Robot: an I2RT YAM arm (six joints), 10 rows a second.
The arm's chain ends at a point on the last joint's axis. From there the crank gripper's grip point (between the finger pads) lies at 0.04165 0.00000 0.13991 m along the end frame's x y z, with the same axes.
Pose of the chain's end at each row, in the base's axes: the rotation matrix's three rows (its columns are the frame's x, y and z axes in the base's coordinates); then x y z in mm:
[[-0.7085, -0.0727, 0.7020], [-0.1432, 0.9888, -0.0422], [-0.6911, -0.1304, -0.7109]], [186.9, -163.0, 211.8]
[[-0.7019, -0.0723, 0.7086], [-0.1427, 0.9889, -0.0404], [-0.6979, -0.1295, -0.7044]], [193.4, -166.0, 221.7]
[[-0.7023, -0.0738, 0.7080], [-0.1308, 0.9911, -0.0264], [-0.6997, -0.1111, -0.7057]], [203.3, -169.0, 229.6]
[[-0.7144, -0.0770, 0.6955], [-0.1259, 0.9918, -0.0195], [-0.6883, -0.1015, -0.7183]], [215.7, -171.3, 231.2]
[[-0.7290, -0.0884, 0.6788], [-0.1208, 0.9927, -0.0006], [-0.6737, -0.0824, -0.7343]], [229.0, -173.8, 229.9]
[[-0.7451, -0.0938, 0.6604], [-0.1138, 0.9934, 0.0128], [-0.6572, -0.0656, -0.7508]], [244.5, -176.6, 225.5]
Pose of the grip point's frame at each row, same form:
[[-0.7085, -0.0727, 0.7020], [-0.1432, 0.9888, -0.0422], [-0.6911, -0.1304, -0.7109]], [255.6, -174.9, 83.6]
[[-0.7019, -0.0723, 0.7086], [-0.1427, 0.9889, -0.0404], [-0.6979, -0.1295, -0.7044]], [263.3, -177.6, 94.1]
[[-0.7023, -0.0738, 0.7080], [-0.1308, 0.9911, -0.0264], [-0.6997, -0.1111, -0.7057]], [273.1, -178.1, 101.7]
[[-0.7144, -0.0770, 0.6955], [-0.1259, 0.9918, -0.0195], [-0.6883, -0.1015, -0.7183]], [283.3, -179.3, 102.0]
[[-0.7290, -0.0884, 0.6788], [-0.1208, 0.9927, -0.0006], [-0.6737, -0.0824, -0.7343]], [293.6, -178.9, 99.1]
[[-0.7451, -0.0938, 0.6604], [-0.1138, 0.9934, 0.0128], [-0.6572, -0.0656, -0.7508]], [305.9, -179.5, 93.1]

